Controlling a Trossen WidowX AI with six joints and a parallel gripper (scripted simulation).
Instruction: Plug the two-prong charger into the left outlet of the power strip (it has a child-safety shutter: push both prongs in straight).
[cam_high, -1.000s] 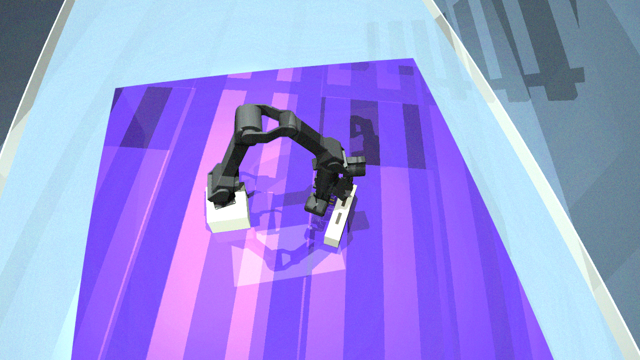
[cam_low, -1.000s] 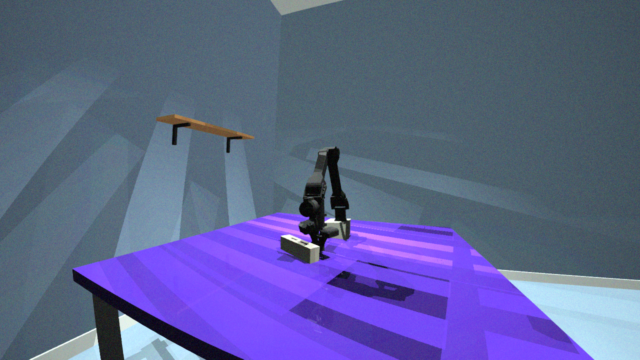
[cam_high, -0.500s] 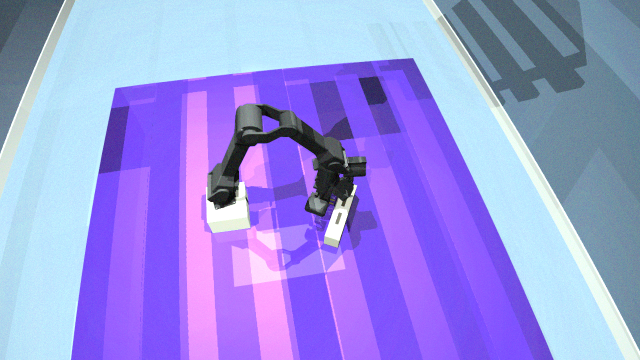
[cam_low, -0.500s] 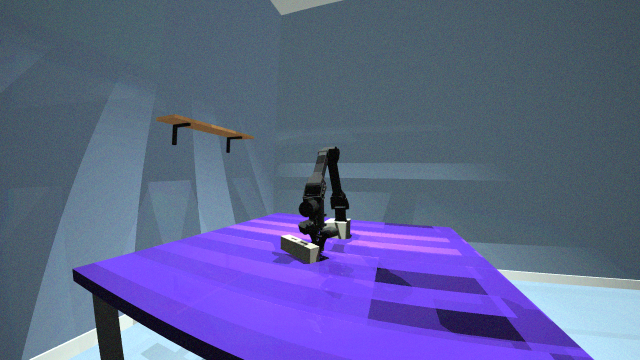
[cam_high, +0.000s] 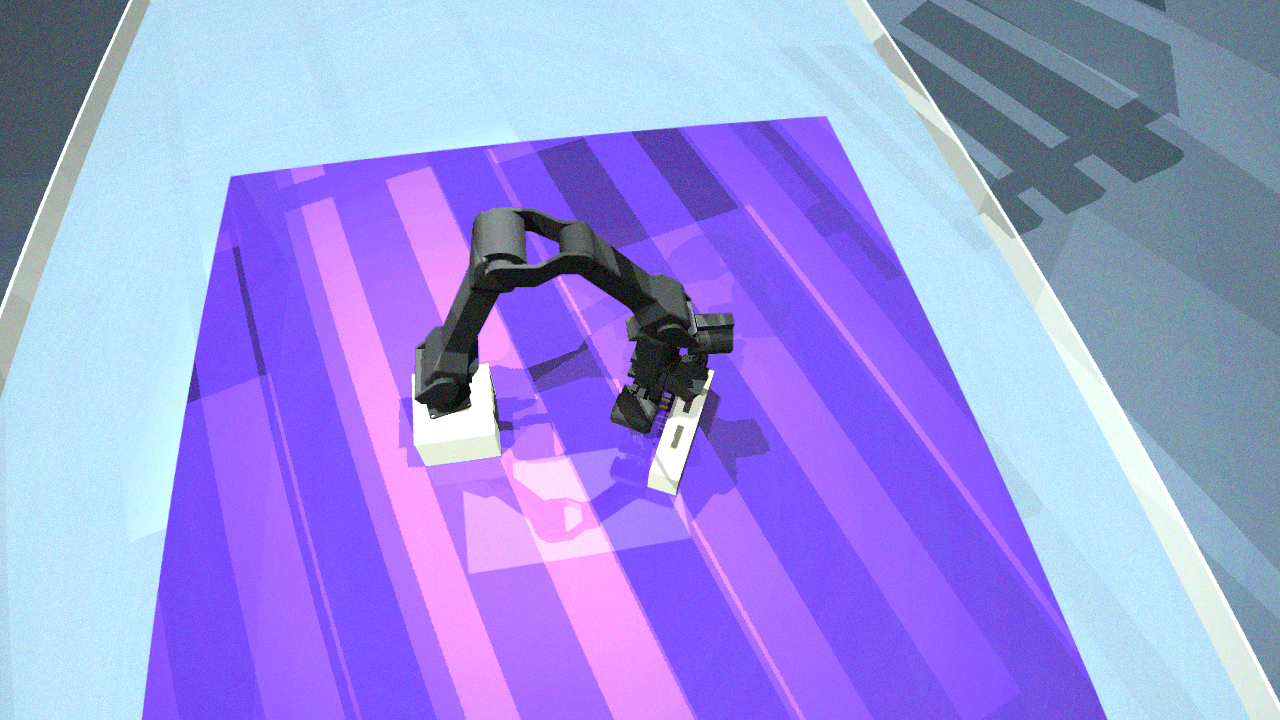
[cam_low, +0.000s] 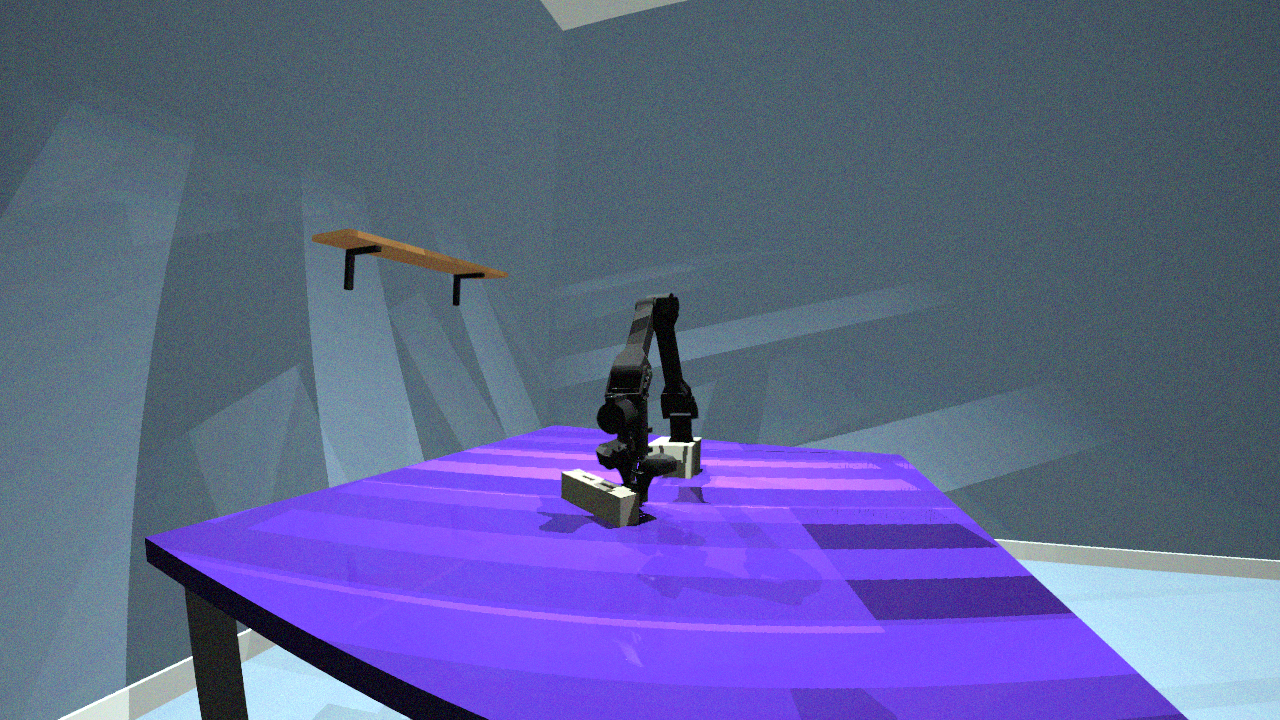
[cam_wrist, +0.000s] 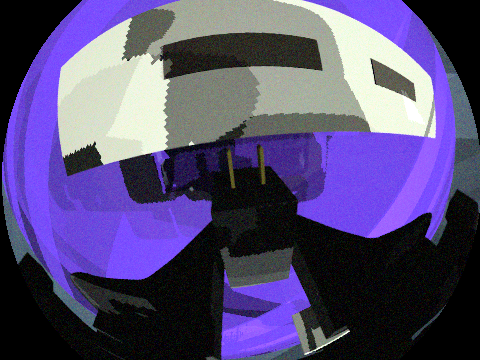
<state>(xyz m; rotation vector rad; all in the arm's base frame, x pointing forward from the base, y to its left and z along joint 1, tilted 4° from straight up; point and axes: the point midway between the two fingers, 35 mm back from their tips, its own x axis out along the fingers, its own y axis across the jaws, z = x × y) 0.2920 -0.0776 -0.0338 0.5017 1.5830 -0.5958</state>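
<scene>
My gripper tip is now 1 cm short of the dark charger, 1 cm to the left of it and 1 cm below it.
</scene>
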